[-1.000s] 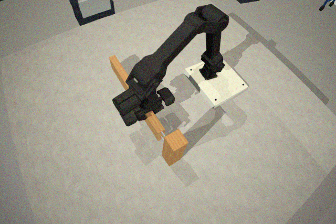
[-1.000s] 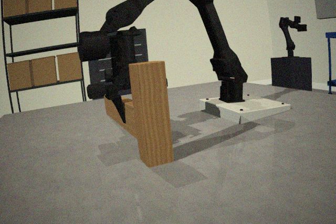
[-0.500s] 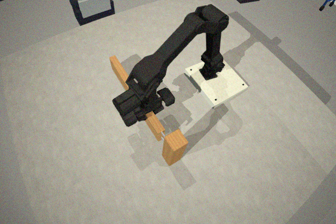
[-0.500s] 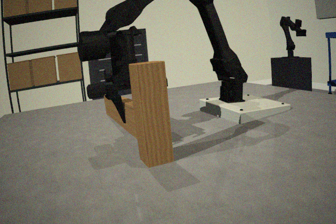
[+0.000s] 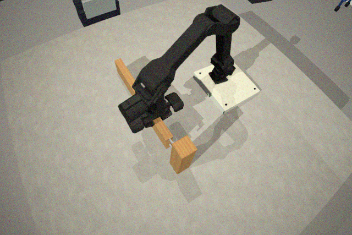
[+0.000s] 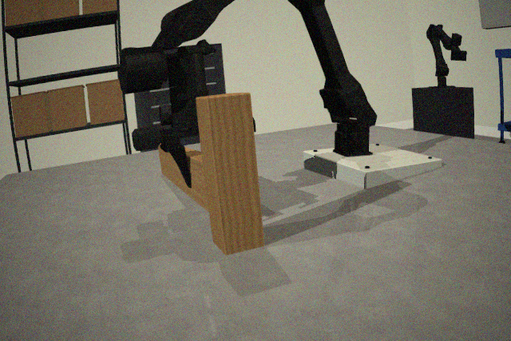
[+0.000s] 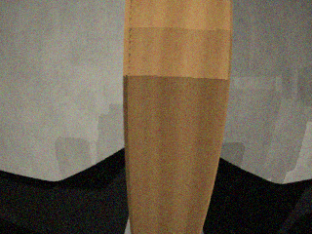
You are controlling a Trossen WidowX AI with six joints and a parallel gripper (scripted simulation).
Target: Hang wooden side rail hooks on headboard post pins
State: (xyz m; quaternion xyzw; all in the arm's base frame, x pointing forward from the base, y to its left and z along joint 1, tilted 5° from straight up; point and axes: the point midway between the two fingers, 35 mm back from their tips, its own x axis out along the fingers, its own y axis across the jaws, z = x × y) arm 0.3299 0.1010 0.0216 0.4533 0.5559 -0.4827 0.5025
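The headboard post is 2 cm behind my gripper tip, 16 cm to the left of it and 4 cm above it.
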